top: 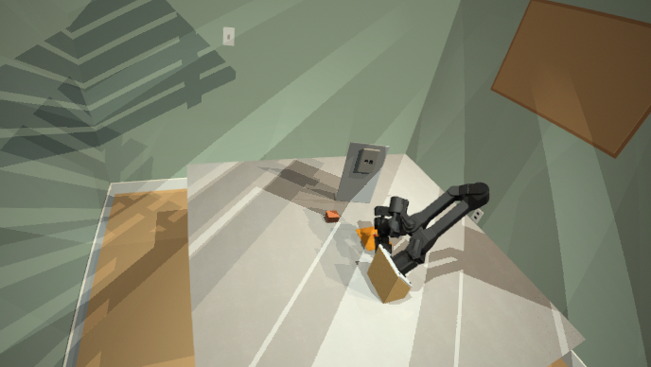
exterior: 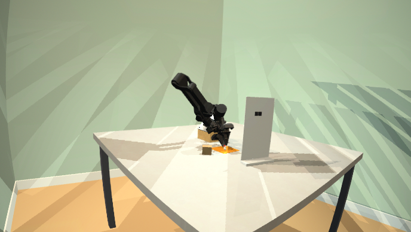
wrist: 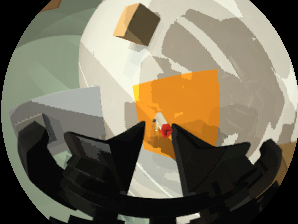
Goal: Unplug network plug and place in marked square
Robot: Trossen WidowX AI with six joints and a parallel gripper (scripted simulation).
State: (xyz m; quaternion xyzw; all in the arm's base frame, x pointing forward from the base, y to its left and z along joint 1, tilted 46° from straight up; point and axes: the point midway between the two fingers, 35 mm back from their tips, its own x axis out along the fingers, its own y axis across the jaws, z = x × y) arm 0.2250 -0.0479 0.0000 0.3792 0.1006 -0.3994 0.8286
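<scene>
The red network plug lies right at my gripper tip. Round my gripper tip: orange marked square: 10 mm behind, 20 mm below; then grey upright panel: 230 mm ahead, 20 mm to the left, 120 mm above.
</scene>
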